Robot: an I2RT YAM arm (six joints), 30 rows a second.
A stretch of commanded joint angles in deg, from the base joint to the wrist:
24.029, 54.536, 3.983, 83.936, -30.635, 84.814
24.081, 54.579, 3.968, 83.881, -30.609, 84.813
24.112, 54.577, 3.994, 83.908, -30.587, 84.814
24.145, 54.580, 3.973, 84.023, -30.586, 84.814
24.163, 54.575, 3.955, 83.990, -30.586, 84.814
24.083, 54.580, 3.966, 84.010, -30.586, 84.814
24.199, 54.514, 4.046, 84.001, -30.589, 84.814
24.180, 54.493, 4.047, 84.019, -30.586, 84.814
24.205, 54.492, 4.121, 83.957, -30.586, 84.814
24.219, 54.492, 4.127, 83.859, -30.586, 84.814
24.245, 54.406, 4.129, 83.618, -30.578, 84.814
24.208, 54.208, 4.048, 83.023, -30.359, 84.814
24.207, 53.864, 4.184, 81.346, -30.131, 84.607
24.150, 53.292, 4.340, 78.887, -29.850, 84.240
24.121, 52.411, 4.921, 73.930, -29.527, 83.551
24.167, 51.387, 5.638, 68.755, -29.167, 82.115
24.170, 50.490, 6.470, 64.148, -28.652, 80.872
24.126, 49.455, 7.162, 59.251, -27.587, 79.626
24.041, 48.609, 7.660, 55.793, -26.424, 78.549
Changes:
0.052, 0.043, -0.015, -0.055, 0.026, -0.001
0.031, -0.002, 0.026, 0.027, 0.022, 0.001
0.033, 0.003, -0.021, 0.115, 0.001, 0.000
0.018, -0.005, -0.018, -0.033, 0.000, 0.000
-0.080, 0.005, 0.011, 0.020, 0.000, 0.000
0.116, -0.066, 0.080, -0.009, -0.003, 0.000
-0.019, -0.021, 0.001, 0.018, 0.003, 0.000
0.025, -0.001, 0.074, -0.062, 0.000, 0.000
0.014, 0.000, 0.006, -0.098, 0.000, 0.000
0.026, -0.086, 0.002, -0.241, 0.008, 0.000
-0.037, -0.198, -0.081, -0.595, 0.219, 0.000
-0.001, -0.344, 0.136, -1.677, 0.228, -0.207
-0.057, -0.572, 0.156, -2.459, 0.281, -0.367
-0.029, -0.881, 0.581, -4.957, 0.323, -0.689
0.046, -1.024, 0.717, -5.175, 0.360, -1.436
0.003, -0.897, 0.832, -4.607, 0.515, -1.243
-0.044, -1.035, 0.692, -4.897, 1.065, -1.246
-0.085, -0.846, 0.498, -3.458, 1.163, -1.077

